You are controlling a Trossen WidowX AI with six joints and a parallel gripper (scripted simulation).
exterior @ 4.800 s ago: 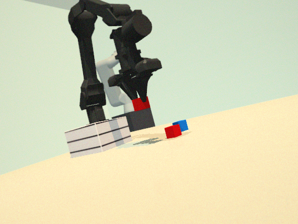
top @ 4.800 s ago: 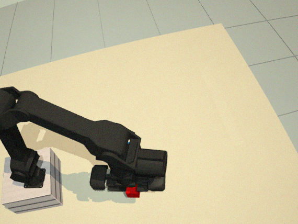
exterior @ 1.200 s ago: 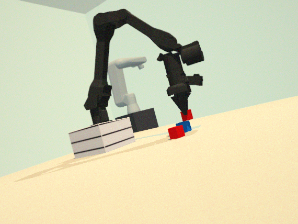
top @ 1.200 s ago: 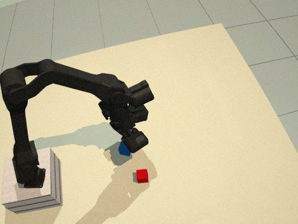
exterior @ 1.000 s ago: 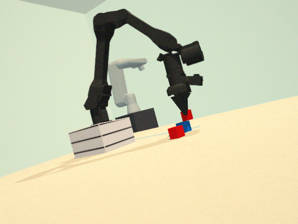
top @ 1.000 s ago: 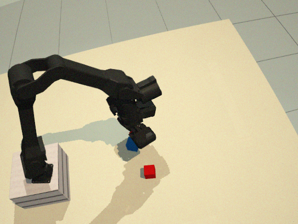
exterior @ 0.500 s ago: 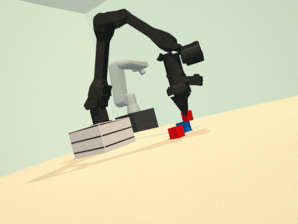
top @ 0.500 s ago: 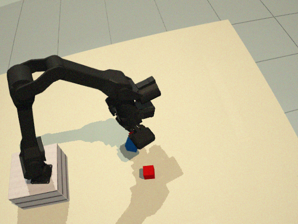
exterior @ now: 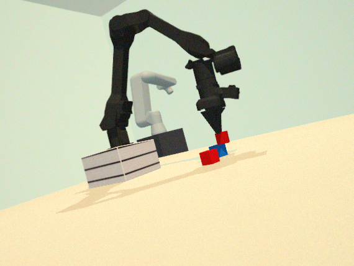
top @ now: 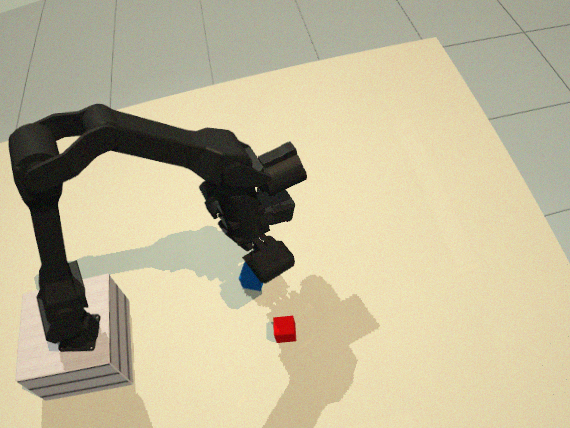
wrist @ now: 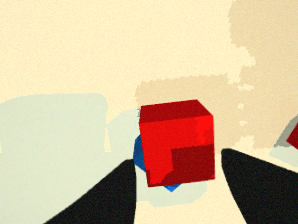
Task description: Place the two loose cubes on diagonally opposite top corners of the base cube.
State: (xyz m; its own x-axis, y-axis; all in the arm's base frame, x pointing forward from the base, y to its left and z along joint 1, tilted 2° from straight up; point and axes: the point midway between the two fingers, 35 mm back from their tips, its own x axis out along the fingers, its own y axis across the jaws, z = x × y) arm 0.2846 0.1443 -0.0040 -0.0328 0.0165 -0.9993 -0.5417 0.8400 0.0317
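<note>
My gripper tip is now 1 cm above the red cube. The rest, counted from my gripper tip: blue cube: 5 cm below, 1 cm to the right, 1 cm behind.
</note>
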